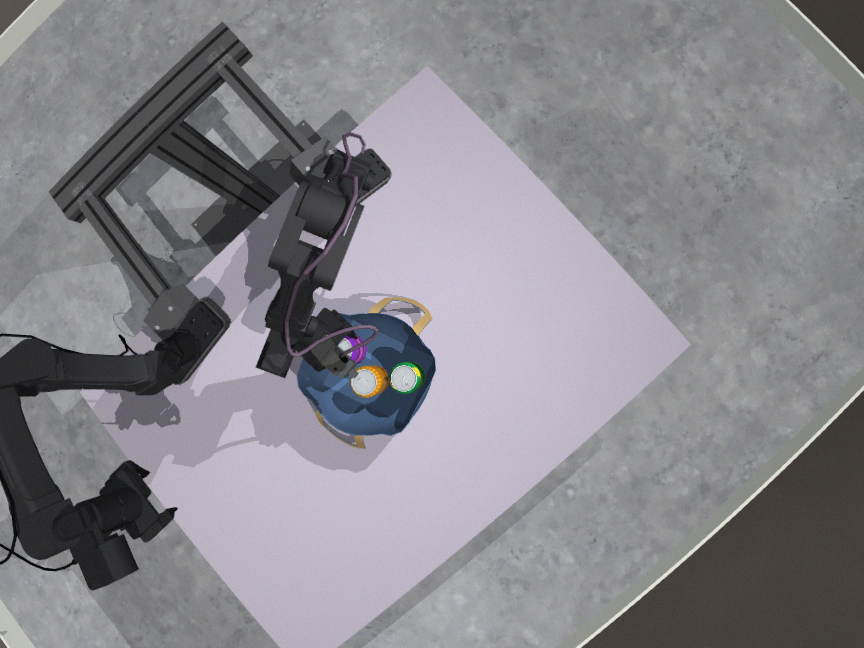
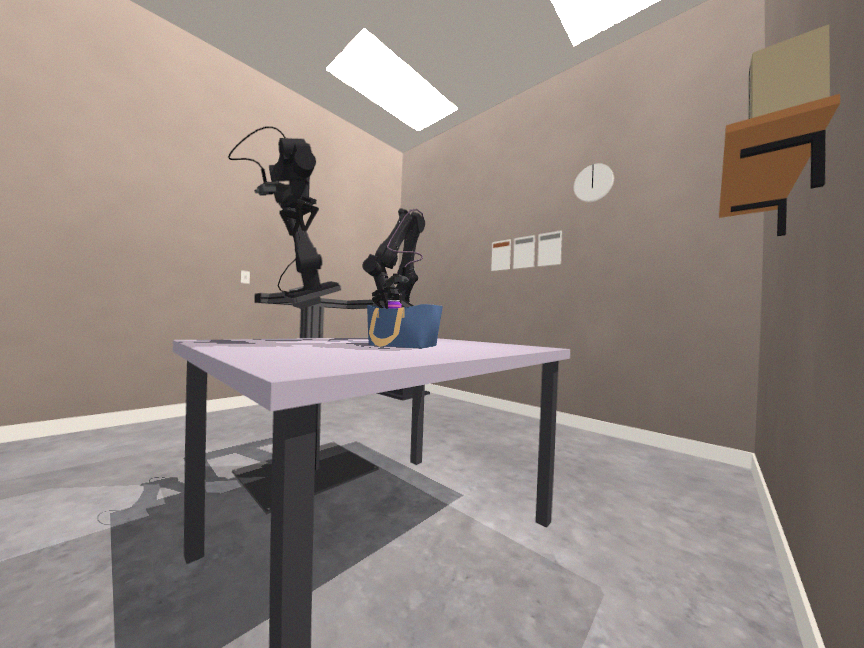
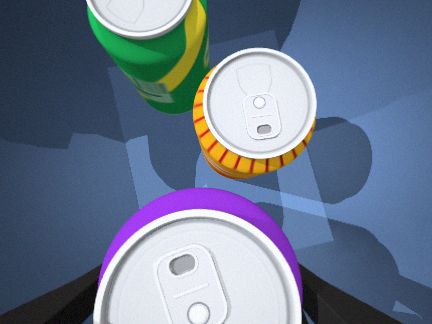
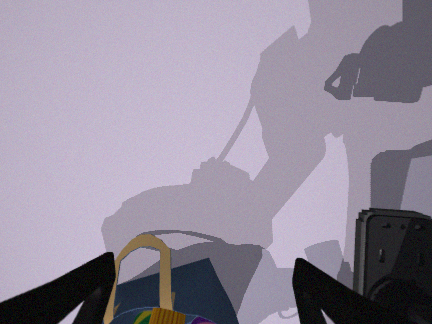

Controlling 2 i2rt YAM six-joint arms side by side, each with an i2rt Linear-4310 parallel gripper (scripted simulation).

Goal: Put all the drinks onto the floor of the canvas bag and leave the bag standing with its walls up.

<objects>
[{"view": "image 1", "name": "my right gripper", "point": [161, 492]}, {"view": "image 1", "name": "blue canvas bag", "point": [345, 414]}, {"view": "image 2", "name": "my right gripper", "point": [298, 233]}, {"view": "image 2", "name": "blue canvas bag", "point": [417, 326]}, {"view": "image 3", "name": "my left gripper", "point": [203, 262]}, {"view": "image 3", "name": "blue canvas bag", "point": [363, 149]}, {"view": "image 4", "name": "my right gripper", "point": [204, 266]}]
</objects>
